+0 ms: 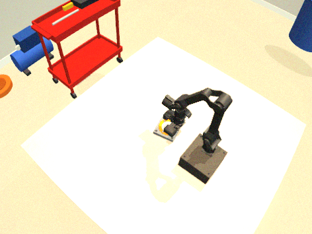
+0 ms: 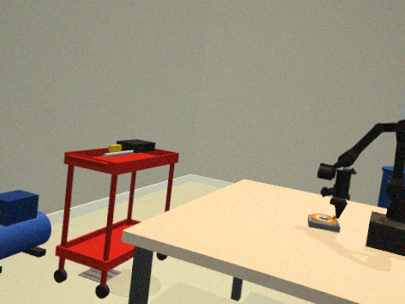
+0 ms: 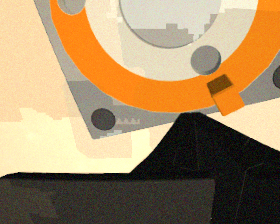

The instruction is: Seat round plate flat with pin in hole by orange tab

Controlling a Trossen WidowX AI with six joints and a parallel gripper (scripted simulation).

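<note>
Right now the square grey base is 5 cm ahead of my gripper tip and 2 cm below it.
</note>
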